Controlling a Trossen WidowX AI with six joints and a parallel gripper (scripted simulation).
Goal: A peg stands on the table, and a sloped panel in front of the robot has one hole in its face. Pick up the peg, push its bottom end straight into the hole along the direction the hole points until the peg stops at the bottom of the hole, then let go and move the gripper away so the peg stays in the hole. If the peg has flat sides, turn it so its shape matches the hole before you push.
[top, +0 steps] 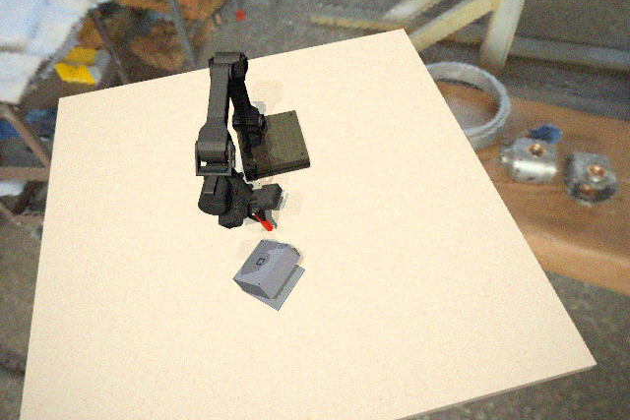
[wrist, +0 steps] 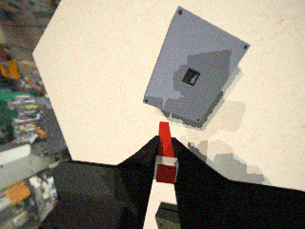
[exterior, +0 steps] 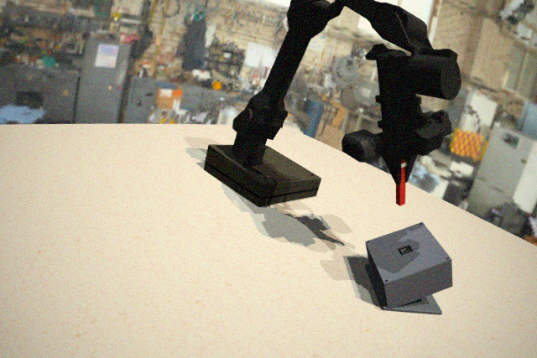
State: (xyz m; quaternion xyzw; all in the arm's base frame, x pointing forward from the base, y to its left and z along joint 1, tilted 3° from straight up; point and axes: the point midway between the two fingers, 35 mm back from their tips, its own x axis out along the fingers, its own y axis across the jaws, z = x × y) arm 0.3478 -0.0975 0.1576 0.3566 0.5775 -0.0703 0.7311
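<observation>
Now: gripper tip 11 cm above the grey sloped panel, 7 cm short of it and 3 cm to the left of it. Round my gripper tip: grey foot plate 16 cm below, 8 cm ahead, 2 cm to the right; red square peg 2 cm above, 1 cm behind.
</observation>
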